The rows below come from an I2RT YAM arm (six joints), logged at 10 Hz.
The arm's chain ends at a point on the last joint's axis. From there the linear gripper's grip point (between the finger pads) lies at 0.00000 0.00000 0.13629 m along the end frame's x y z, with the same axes.
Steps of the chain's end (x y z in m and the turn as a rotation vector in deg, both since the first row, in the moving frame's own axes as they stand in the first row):
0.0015, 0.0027, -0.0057, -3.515, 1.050, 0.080
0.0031, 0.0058, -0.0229, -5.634, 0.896, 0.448
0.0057, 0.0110, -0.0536, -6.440, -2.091, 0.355
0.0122, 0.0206, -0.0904, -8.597, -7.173, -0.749
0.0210, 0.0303, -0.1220, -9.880, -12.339, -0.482
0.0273, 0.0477, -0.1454, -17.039, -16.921, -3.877
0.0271, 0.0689, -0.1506, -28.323, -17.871, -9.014
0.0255, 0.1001, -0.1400, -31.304, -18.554, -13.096
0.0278, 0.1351, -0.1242, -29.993, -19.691, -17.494
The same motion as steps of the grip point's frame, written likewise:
0.0040, 0.0111, -0.0060, -3.515, 1.050, 0.080
0.0052, 0.0192, -0.0236, -5.634, 0.896, 0.448
0.0007, 0.0263, -0.0546, -6.440, -2.091, 0.355
-0.0046, 0.0410, -0.0930, -8.597, -7.173, -0.749
-0.0079, 0.0536, -0.1272, -9.880, -12.339, -0.482
-0.0104, 0.0884, -0.1572, -17.039, -16.921, -3.877
-0.0077, 0.1355, -0.1732, -28.323, -17.871, -9.014
-0.0072, 0.1739, -0.1665, -31.304, -18.554, -13.096
-0.0049, 0.2077, -0.1499, -29.993, -19.691, -17.494

